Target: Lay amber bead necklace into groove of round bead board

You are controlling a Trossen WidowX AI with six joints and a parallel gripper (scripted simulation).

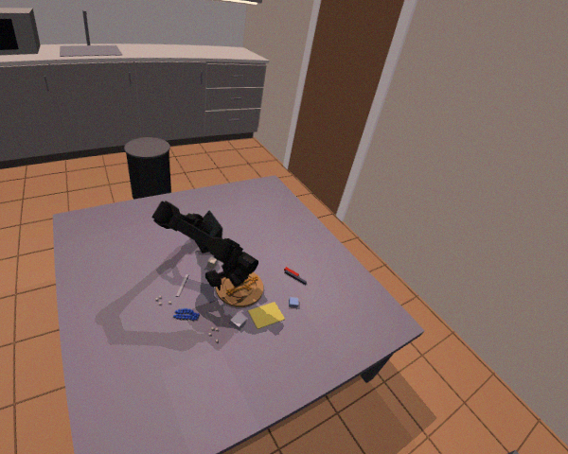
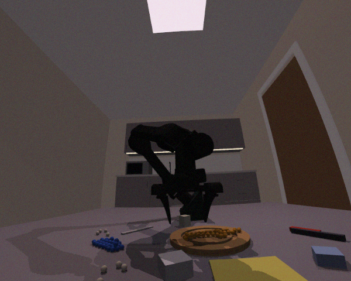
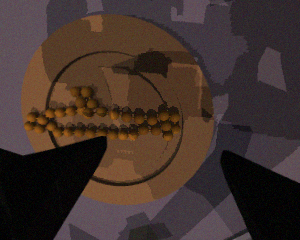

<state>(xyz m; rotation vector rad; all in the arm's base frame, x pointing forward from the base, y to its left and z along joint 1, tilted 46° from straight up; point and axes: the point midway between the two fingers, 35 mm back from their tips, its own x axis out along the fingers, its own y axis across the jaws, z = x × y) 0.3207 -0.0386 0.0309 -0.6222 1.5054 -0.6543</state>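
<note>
My gripper tip is 5 cm to the right of the round wooden bead board and 3 cm above it. Round my gripper tip: grey block (15 cm ahead, 4 cm to the right, 3 cm below); yellow pad (17 cm ahead, 7 cm to the left, 4 cm below); thin rod (12 cm behind, 15 cm to the right, 4 cm below).
</note>
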